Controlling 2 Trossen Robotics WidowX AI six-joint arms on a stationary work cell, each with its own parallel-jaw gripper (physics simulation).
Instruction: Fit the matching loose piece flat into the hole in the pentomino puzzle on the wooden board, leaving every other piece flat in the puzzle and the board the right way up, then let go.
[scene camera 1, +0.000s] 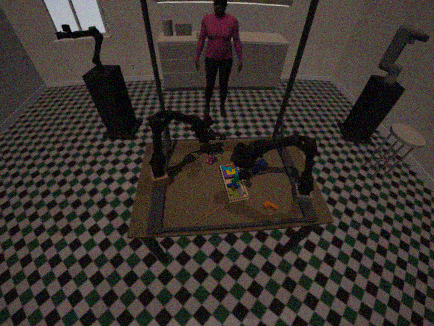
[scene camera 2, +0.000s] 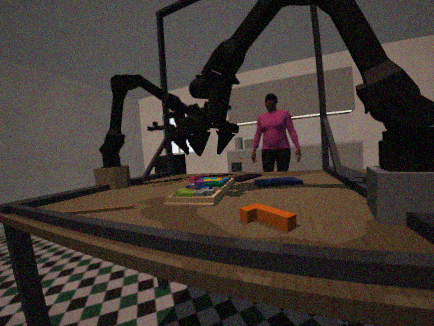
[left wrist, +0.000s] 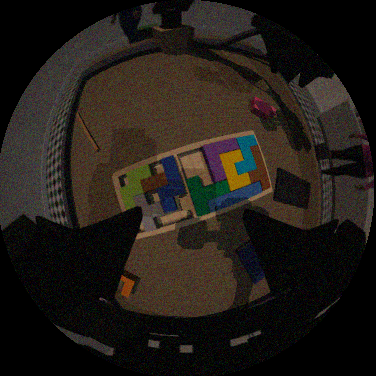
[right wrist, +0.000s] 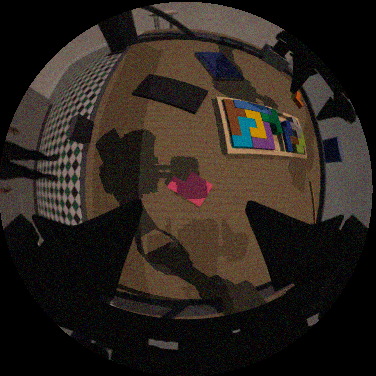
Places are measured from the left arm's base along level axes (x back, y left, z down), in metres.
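Where they show: left gripper, fingertip midpoint: (scene camera 1: 239, 173) (scene camera 2: 209, 155) (left wrist: 194, 213) (right wrist: 305, 105); right gripper, fingertip midpoint: (scene camera 2: 193, 154) (left wrist: 288, 79) (right wrist: 195, 205); left arm's base, origin of the base link: (scene camera 1: 303, 190) (scene camera 2: 409, 168) (right wrist: 277, 51); right arm's base, origin of the base link: (scene camera 1: 158, 173) (scene camera 2: 111, 166) (left wrist: 171, 25).
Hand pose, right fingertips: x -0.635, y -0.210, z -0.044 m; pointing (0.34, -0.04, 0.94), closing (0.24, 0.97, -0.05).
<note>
Things, the pixels of their top centre, and the offset from my right fingertips. "*": a spot on its surface instead.
- wooden board, middle of its top: (left wrist: 194, 182) (right wrist: 276, 129) (scene camera 2: 206, 186) (scene camera 1: 233, 180) dy +0.163, dx +0.193, dz +0.099 m
- bare hole, surface spot: (left wrist: 194, 162) * dy +0.163, dx +0.159, dz +0.111 m
- pink piece, middle of its top: (right wrist: 190, 185) (left wrist: 265, 107) (scene camera 1: 210, 159) dy +0.001, dx +0.014, dz +0.096 m
- orange piece, middle of its top: (scene camera 2: 265, 211) (left wrist: 122, 286) (right wrist: 299, 97) (scene camera 1: 271, 205) dy +0.317, dx +0.436, dz +0.096 m
- navy slab, middle of its top: (left wrist: 262, 259) (right wrist: 218, 62) (scene camera 2: 277, 179) (scene camera 1: 258, 165) dy -0.005, dx +0.361, dz +0.105 m
- black slab, middle of its top: (right wrist: 168, 88) (left wrist: 296, 190) (scene camera 2: 245, 176) dy -0.091, dx +0.200, dz +0.108 m
- thin stick, middle of its top: (left wrist: 83, 127) (scene camera 2: 94, 209) (right wrist: 314, 205) dy +0.431, dx +0.062, dz +0.109 m
The wooden board (scene camera 1: 240, 200) (scene camera 2: 192, 202) (left wrist: 170, 153) lies on the table, puzzle side up. In the left wrist view its right compartment holds purple, yellow, cyan, brown, green and blue pieces around a bare hole (left wrist: 194, 162); its left compartment holds lime, brown, blue and grey pieces with gaps. A pink piece (scene camera 1: 209, 160) (left wrist: 263, 107) (right wrist: 191, 189) lies loose on the table, partly in shadow. My left gripper (scene camera 2: 211, 150) (left wrist: 194, 213) is open and empty above the board. My right gripper (right wrist: 195, 205) is open and empty above the table near the pink piece.
An orange piece (scene camera 1: 270, 205) (scene camera 2: 267, 216) (left wrist: 126, 286) lies near the front edge. A navy slab (scene camera 1: 260, 165) (scene camera 2: 278, 181) (right wrist: 219, 66) and a black slab (left wrist: 292, 188) (right wrist: 170, 93) lie beyond the board. A thin stick (scene camera 2: 100, 209) (left wrist: 88, 132) lies front left in scene camera 2.
</note>
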